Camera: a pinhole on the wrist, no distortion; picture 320 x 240 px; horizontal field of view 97.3 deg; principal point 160.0 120.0 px. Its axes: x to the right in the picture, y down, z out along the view. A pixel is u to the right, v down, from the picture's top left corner.
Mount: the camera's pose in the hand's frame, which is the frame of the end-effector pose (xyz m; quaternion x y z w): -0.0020 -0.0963 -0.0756 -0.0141 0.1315 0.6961 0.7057
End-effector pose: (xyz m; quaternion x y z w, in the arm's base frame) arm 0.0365 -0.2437 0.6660 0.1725 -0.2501 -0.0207 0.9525
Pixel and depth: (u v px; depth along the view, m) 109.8 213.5 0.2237
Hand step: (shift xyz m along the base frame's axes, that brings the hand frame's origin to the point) -0.1787 -0.1605 0.0532
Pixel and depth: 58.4 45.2 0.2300
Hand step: 0.0700 -0.2736 0.1315
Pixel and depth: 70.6 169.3 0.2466
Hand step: -0.1315 -0.2456 0.0819
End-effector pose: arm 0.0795 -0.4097 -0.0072 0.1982 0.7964 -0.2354 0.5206
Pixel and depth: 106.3 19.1 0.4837
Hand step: 0.0084 -0.3402 -0.4855
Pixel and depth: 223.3 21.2 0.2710
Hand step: 0.0488 -0.0008 -0.2695
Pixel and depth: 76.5 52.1 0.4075
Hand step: 0.0043 -0.3841 -0.3133
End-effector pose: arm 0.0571 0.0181 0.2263 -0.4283 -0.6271 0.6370 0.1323
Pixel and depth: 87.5 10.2 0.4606
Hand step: -0.6029 0.1009 0.0062
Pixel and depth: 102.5 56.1 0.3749
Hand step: -0.4075 -0.0062 0.0286
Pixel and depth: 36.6 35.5 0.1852
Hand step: -0.2487 0.0564 0.1307
